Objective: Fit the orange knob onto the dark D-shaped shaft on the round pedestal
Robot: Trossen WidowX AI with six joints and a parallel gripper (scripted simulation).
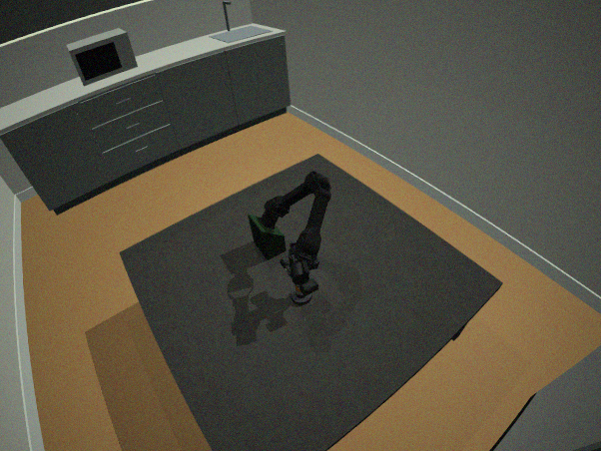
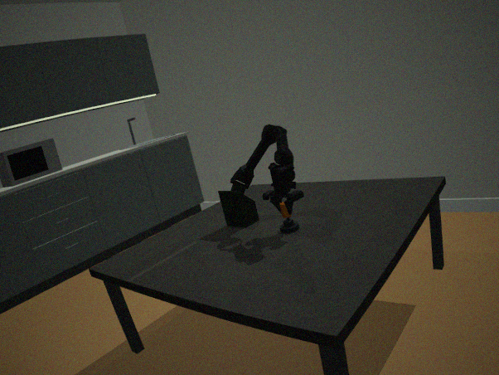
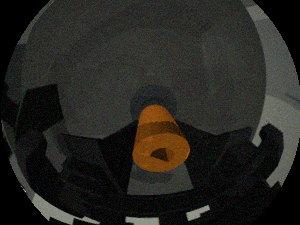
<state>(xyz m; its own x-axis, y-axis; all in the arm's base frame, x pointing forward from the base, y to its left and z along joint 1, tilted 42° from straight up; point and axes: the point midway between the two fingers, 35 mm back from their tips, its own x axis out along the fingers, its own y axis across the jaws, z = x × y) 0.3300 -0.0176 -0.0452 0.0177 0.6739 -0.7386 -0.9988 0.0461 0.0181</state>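
Now: the orange knob 20 mm above my gripper tip. The rest, counted from my gripper tip: dark round pedestal (40 mm below).
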